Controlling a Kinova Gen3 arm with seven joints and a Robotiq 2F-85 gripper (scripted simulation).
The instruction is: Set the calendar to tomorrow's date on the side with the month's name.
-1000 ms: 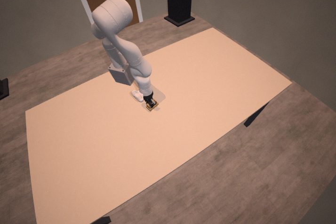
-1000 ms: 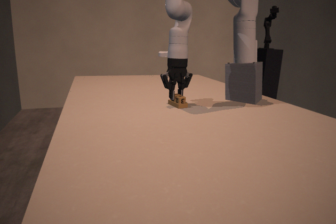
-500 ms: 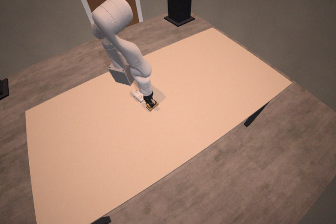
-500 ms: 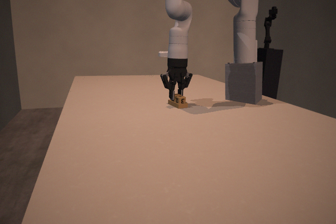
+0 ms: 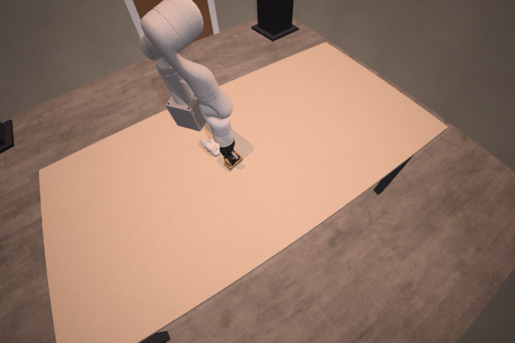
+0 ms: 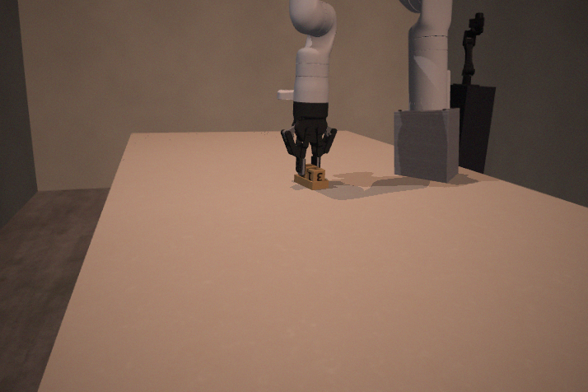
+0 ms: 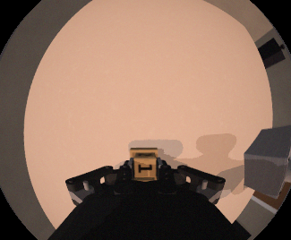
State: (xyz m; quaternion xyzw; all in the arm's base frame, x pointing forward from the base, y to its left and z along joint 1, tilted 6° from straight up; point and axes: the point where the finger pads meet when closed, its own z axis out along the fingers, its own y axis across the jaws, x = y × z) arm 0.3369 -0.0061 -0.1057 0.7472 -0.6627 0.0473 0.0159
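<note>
Now: the wooden tray 2 cm to the left of my hand and 3 cm below it.
</note>
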